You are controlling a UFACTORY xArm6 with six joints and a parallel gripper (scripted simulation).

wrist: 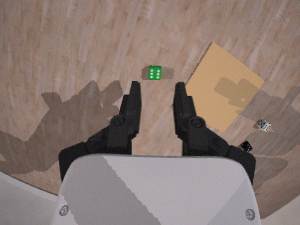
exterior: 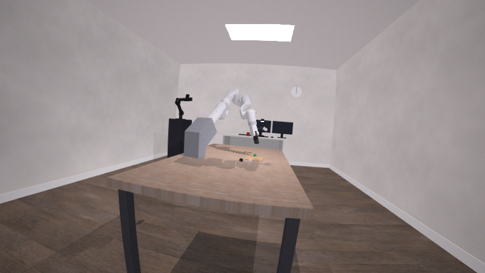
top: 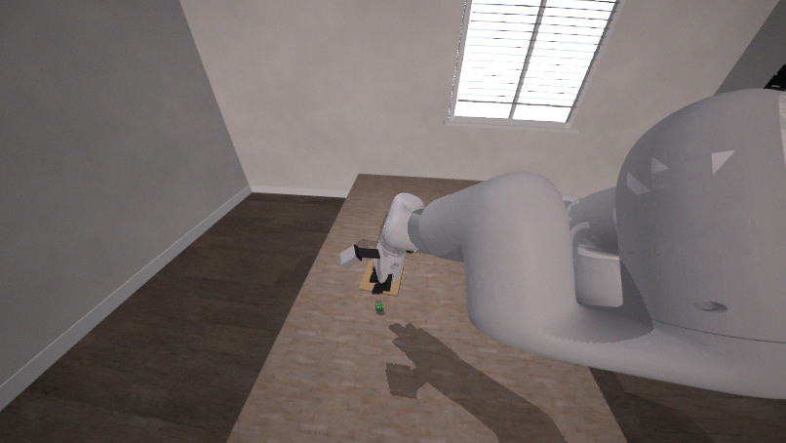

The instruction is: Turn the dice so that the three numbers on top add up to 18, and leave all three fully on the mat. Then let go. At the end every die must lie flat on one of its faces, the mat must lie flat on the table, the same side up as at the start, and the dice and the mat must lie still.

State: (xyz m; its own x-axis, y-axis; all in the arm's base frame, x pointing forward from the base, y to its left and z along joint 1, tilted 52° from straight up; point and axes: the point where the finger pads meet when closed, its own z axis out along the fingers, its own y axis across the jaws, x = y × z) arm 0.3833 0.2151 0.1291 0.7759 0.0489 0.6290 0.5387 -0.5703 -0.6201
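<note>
The green die is 130 mm below my hand. From my hand the other things lie so: black die (20 mm behind, 300 mm to the right, 130 mm below); then mat (30 mm ahead, 130 mm to the right, 130 mm below); then white die (50 mm ahead, 280 mm to the right, 130 mm below).
</note>
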